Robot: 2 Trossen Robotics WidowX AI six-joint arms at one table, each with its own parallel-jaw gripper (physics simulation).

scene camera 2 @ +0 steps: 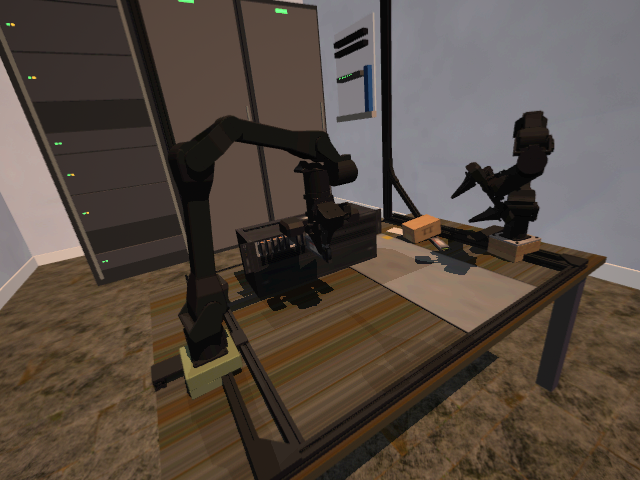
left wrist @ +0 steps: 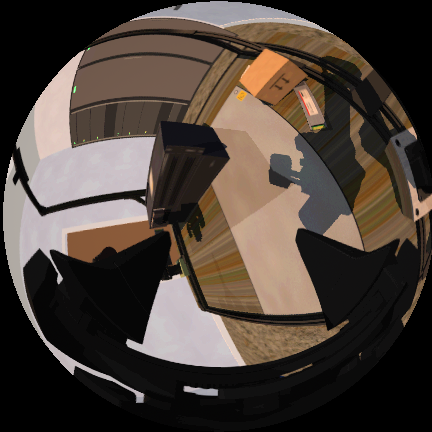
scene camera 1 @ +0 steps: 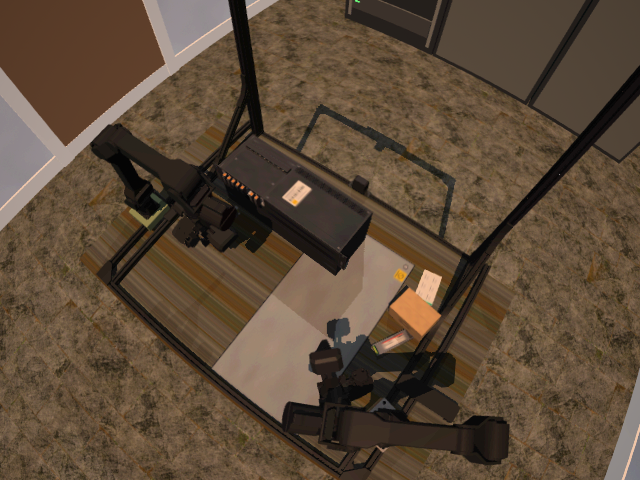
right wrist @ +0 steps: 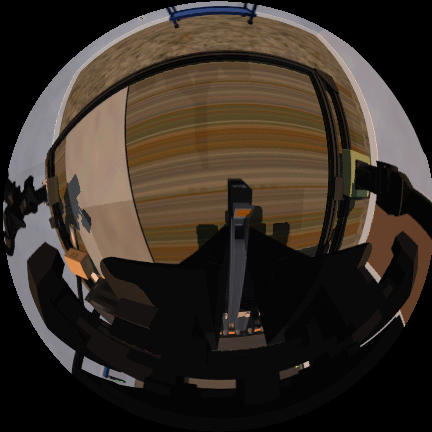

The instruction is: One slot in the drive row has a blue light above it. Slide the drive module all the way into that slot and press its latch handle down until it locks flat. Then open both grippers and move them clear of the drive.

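Places are measured from the left arm's base along level axes (x ahead, y up, z right), in millimetres.
Where they show: left gripper, fingertip midpoint: [scene camera 2: 460, 210] [left wrist: 235, 236]; right gripper, fingertip midpoint: [scene camera 2: 323, 253] [scene camera 1: 212, 235] [right wrist: 235, 232]; left arm's base, link origin: [scene camera 2: 514, 236] [right wrist: 44, 192]; right arm's base, link origin: [scene camera 2: 208, 351] [left wrist: 179, 268] [scene camera 1: 147, 207] [right wrist: 361, 174].
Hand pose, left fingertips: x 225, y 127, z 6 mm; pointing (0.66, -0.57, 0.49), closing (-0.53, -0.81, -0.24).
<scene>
Each offset is from my left fingertips to the top centre of the thing. "spot": to the spot under its first point. Level surfaces: height alone.
The black drive enclosure {dx +397, dy -12, dz +228 mm} [scene camera 1: 320, 222] [scene camera 2: 356, 245] [left wrist: 187, 160] stands at the table's back. Its drive row, with orange-marked handles {spot: dx +501, dy -27, dz +129 mm} [scene camera 1: 240, 186] [scene camera 2: 276, 248] [right wrist: 242, 330], is at the left of its front in both scene views. My right gripper [scene camera 2: 326, 255] [right wrist: 235, 232] is shut on the long grey drive module {spot: dx +434, dy -10, dz +8 mm} [right wrist: 236, 280] in front of that row. The module's far end points at the row; how far it is in is hidden, as is the blue light. An orange mark {spot: dx +427, dy +0, dz -44 mm} [right wrist: 243, 212] shows at its near end. My left gripper [scene camera 2: 462, 209] [left wrist: 235, 236] is open and empty, far from the enclosure.
A grey mat {dy -186 mm} [scene camera 1: 268, 330] [scene camera 2: 454, 304] [left wrist: 255, 240] lies on the table. An orange-brown box {dx -75, dy -107, dz +267 mm} [scene camera 1: 415, 312] [scene camera 2: 421, 228] [left wrist: 272, 75] and a flat labelled module {dx -84, dy -178, dz +188 mm} [scene camera 1: 391, 342] [left wrist: 310, 106] lie beside it. Black frame rails edge the table, with uprights at its back.
</scene>
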